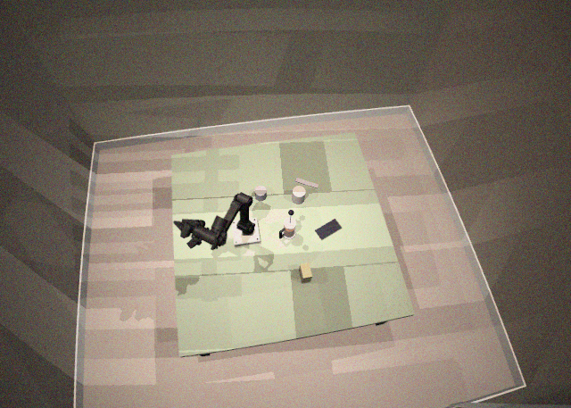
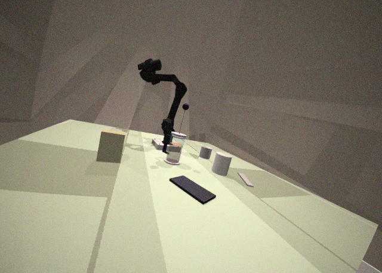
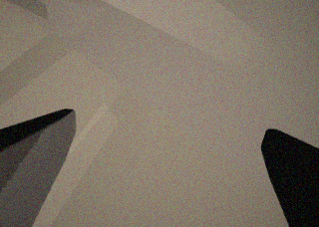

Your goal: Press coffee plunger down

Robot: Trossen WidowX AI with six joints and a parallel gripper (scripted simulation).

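The coffee press is 52 cm ahead of my gripper tip, 13 cm to the left of it and 36 cm below it. From my gripper tip the other things lie so: dark flat slab: 78 cm ahead, 15 cm to the left, 49 cm below.
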